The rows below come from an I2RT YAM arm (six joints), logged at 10 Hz.
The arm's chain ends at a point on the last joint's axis. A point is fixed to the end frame.
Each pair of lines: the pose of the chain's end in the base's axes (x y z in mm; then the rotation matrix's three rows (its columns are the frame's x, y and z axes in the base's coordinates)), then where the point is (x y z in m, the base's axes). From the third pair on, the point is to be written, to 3 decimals.
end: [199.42, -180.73, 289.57], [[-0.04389, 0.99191, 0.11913], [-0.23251, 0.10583, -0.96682], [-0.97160, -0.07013, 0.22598]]
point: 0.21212 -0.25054 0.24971
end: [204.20, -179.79, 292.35], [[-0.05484, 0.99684, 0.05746], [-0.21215, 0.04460, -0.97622], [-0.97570, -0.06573, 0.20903]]
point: 0.21264 -0.24955 0.25129
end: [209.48, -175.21, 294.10], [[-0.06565, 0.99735, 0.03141], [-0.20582, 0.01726, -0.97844], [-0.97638, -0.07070, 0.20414]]
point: 0.216 -0.245 0.253
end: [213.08, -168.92, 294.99], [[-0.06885, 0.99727, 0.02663], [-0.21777, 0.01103, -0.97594], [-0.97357, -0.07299, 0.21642]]
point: 0.219 -0.239 0.254
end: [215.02, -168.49, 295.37], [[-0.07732, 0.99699, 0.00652], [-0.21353, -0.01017, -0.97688], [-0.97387, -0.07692, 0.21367]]
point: 0.219 -0.239 0.255
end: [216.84, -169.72, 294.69], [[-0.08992, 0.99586, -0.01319], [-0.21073, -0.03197, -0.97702], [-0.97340, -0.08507, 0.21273]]
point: 0.219 -0.240 0.254
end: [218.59, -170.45, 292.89], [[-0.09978, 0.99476, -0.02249], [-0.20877, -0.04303, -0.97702], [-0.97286, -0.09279, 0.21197]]
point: 0.220 -0.241 0.252
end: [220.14, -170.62, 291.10], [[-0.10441, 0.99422, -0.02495], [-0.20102, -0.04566, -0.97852], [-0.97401, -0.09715, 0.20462]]
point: 0.221 -0.241 0.250
